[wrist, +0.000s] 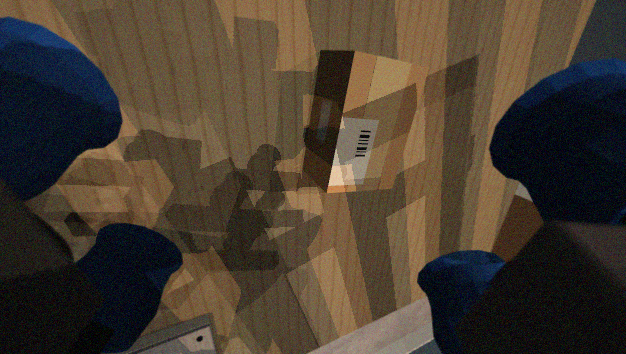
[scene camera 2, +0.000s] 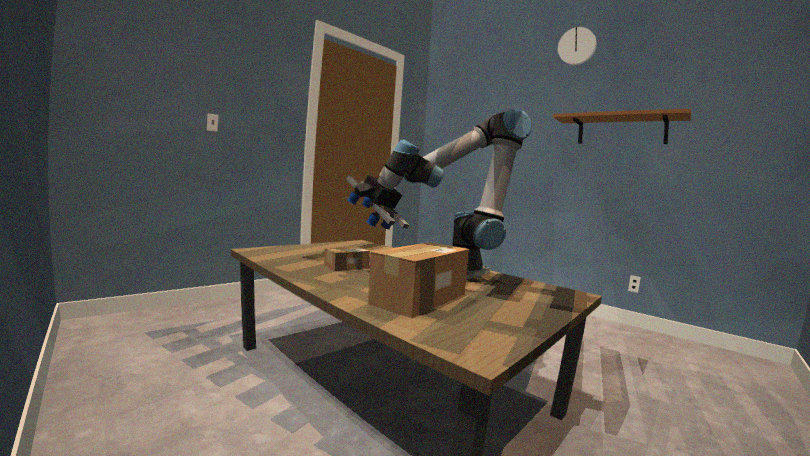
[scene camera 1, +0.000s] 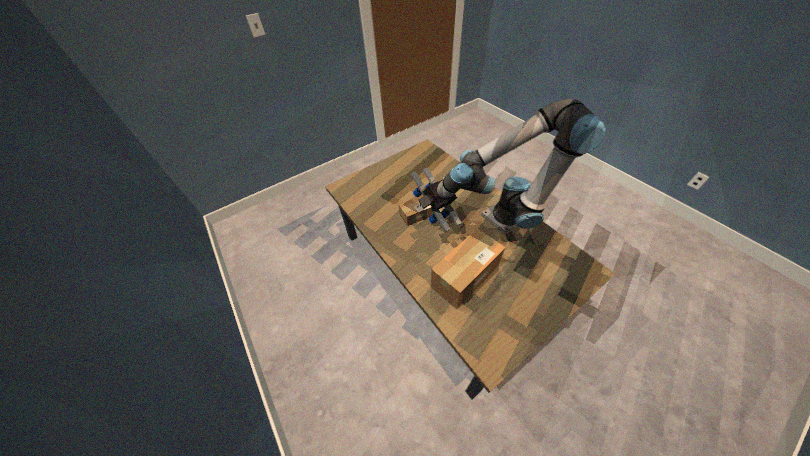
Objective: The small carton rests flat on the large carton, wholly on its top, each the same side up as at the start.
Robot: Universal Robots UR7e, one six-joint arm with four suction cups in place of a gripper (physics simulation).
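Frame: origin at the arm's base, x ahead, y left, z up, level; centimetres.
Where they show: hand at its tool point: (wrist: pixel 302 205) (scene camera 2: pixel 368 213); arm's base at its link origin: (scene camera 1: pixel 507 214).
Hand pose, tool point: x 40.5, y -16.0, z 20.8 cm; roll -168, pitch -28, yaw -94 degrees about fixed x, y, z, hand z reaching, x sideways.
Note:
Things, the pixels of their top centre, and the offset from my tool point. Level surfaces: height alone.
- small carton at its top centre: (wrist: pixel 377 131) (scene camera 2: pixel 347 249) (scene camera 1: pixel 415 205) dx -3.6, dy -16.1, dz -15.9 cm
- large carton at its top centre: (scene camera 2: pixel 423 250) (scene camera 1: pixel 469 257) dx +2.1, dy +28.9, dz -8.0 cm
- wooden table at its surface level: dz -23.2 cm
The small carton (scene camera 1: pixel 412 212) (scene camera 2: pixel 343 260) (wrist: pixel 392 127) lies flat on the table, its barcode label facing up in the wrist view. The large carton (scene camera 1: pixel 465 265) (scene camera 2: pixel 393 286) stands on the table apart from it, nearer to scene camera 2, with a white label on top. My gripper (scene camera 1: pixel 430 203) (scene camera 2: pixel 369 211) has four blue suction cups. It is open and holds nothing. It hangs tilted above the table near the small carton, with a gap below the cups in the scene camera 2 view. In scene camera 1 it partly covers the small carton.
The wooden table (scene camera 1: pixel 510 345) (scene camera 2: pixel 470 354) carries both cartons. The arm's base (scene camera 1: pixel 512 212) (scene camera 2: pixel 476 240) stands at the table's far long edge, beyond the large carton. A corner of the base plate (wrist: pixel 192 337) shows at the lower left of the wrist view.

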